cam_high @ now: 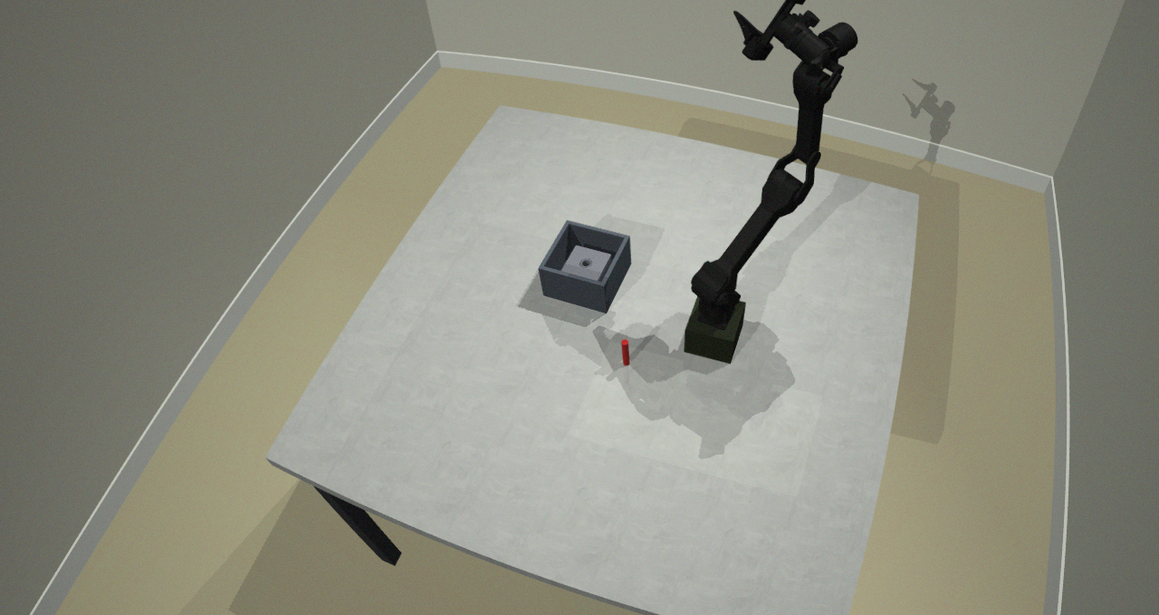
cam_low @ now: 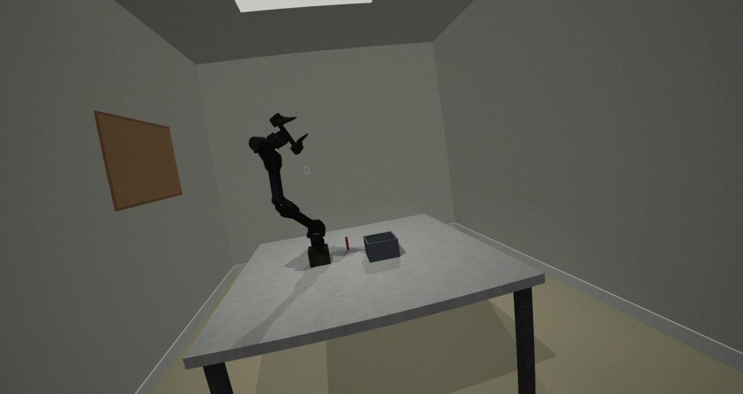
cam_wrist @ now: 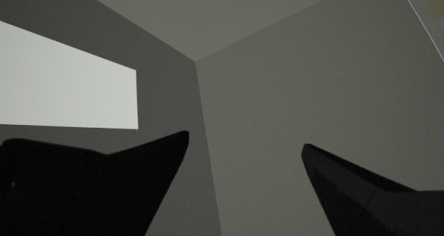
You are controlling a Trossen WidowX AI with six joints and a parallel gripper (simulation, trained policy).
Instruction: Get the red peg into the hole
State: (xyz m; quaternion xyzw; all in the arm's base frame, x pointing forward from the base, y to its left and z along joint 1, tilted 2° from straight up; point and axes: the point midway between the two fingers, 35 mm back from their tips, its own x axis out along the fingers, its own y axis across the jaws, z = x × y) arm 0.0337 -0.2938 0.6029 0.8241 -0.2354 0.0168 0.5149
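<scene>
Right now the red peg is 660 mm below my gripper tip, 440 mm to the left of it and 70 mm ahead of it. The rest, counted from my gripper tip: dark grey box: 680 mm below, 270 mm to the left, 260 mm ahead; light plate: 660 mm below, 270 mm to the left, 260 mm ahead.
</scene>
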